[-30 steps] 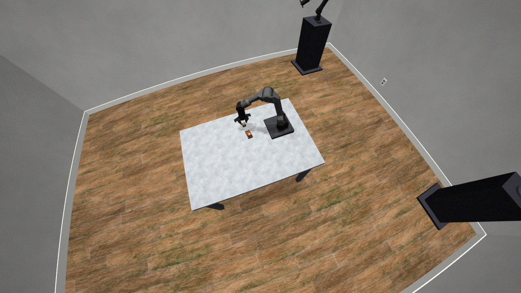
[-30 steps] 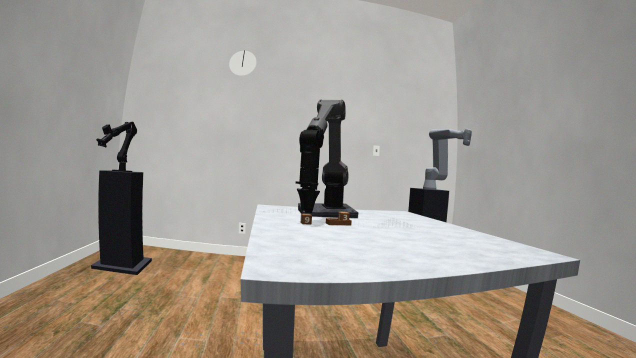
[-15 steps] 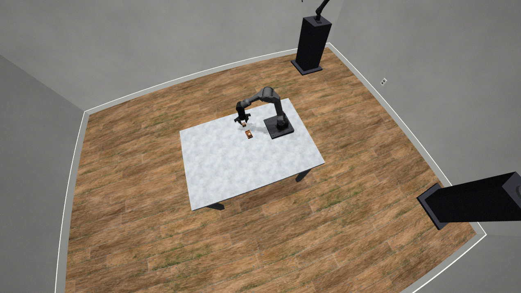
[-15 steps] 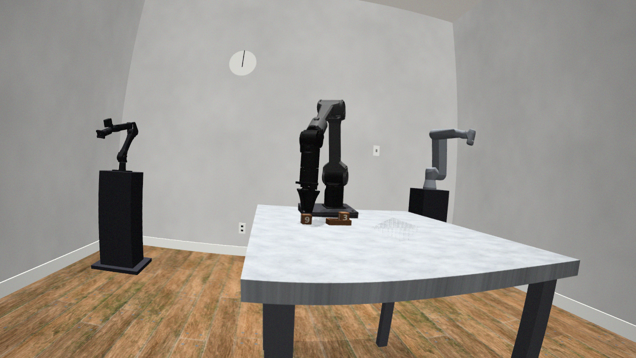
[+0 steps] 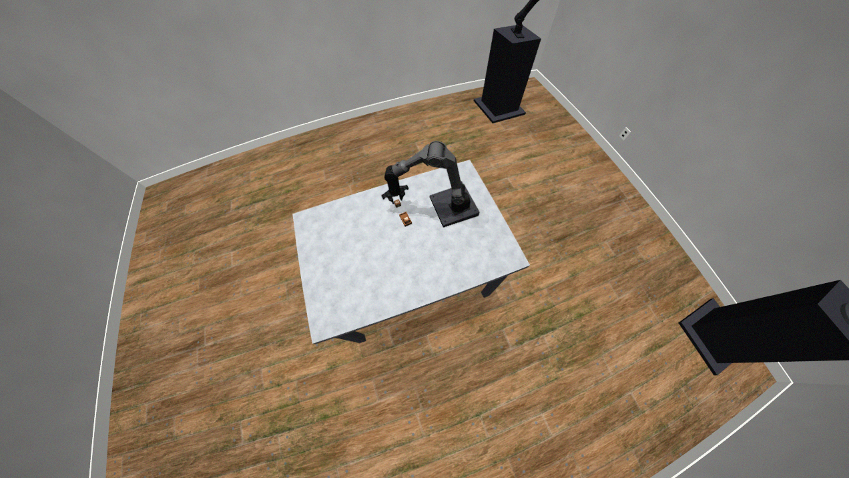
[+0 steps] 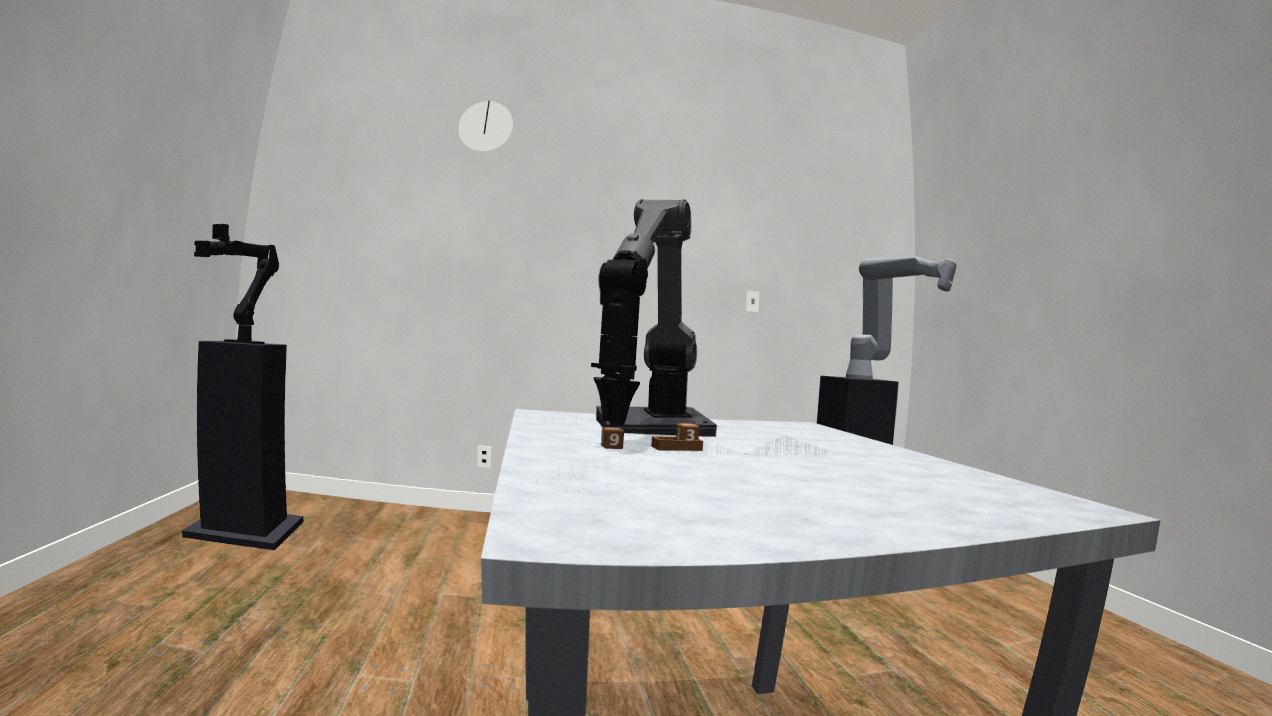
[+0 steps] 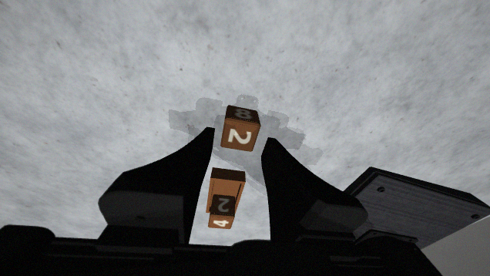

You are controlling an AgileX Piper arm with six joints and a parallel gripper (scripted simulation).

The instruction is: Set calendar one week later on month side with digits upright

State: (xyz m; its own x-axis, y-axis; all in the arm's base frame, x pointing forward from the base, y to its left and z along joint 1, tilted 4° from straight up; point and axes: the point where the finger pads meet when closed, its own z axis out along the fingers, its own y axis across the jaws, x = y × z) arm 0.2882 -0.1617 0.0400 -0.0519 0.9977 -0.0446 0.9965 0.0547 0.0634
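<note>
The brown cube is 1 cm behind my hand, 12 cm to the left of it and 2 cm below it. From my hand the other things lie so: tray 1 cm behind, 11 cm to the left, 3 cm below.
</note>
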